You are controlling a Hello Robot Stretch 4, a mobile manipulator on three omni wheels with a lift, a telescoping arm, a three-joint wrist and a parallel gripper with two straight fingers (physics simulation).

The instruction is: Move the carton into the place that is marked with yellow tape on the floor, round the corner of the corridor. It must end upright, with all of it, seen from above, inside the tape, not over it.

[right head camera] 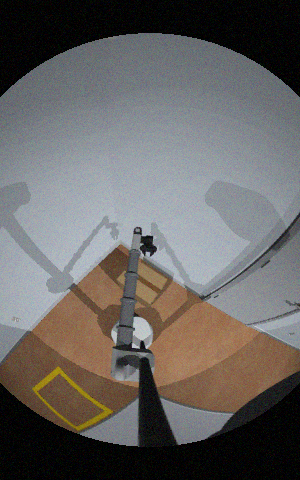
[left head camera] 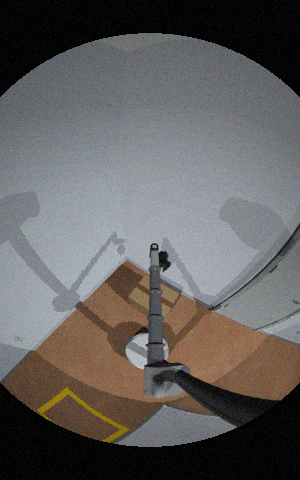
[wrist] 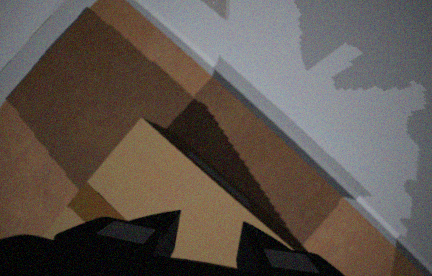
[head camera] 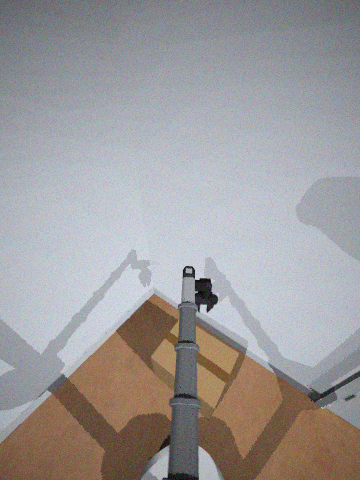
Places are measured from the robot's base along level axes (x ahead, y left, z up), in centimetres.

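Pixels of known places: gripper, fingertip midpoint: [right head camera: 147, 255] [wrist: 208, 235] [head camera: 202, 310]; robot's base, link origin: [right head camera: 132, 333] [left head camera: 146, 349].
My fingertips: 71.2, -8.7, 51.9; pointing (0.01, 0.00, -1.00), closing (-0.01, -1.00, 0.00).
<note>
Ahead of a thing's pixels: the offset from my fingertips to its top centre, as dx, dy, dz. "spot": to the spot under its first point.
The tan carton @(-15.4, +3.5, -22.5) [head camera: 207, 385] [left head camera: 140, 300] [right head camera: 145, 291] [wrist: 165, 175], with a brown tape stripe across its top, stands on the floor near the corridor corner, close to the right-hand wall. The arm hides part of it in the head views. My gripper [head camera: 203, 308] [left head camera: 165, 270] [right head camera: 148, 253] [wrist: 208, 235] is open with nothing between its fingers. It hangs above the carton, near the wall-side edge of its top in the wrist view. The yellow tape outline @(spot: -147.2, +94.3, -54.5) [left head camera: 67, 391] [right head camera: 58, 371] lies on the floor at the lower left, apart from the carton; its lower part is cut off in the left head view.
White walls meet behind the carton. A grey door @(spot: -41.9, -94.4, +26.6) [left head camera: 270, 290] [right head camera: 265, 285] is in the right-hand wall. The extended arm [head camera: 186, 370] [left head camera: 155, 305] [right head camera: 128, 305] reaches over the round white base [left head camera: 135, 350] [right head camera: 142, 332]. A white wall section [left head camera: 160, 425] [right head camera: 120, 425] stands beside the tape outline.
</note>
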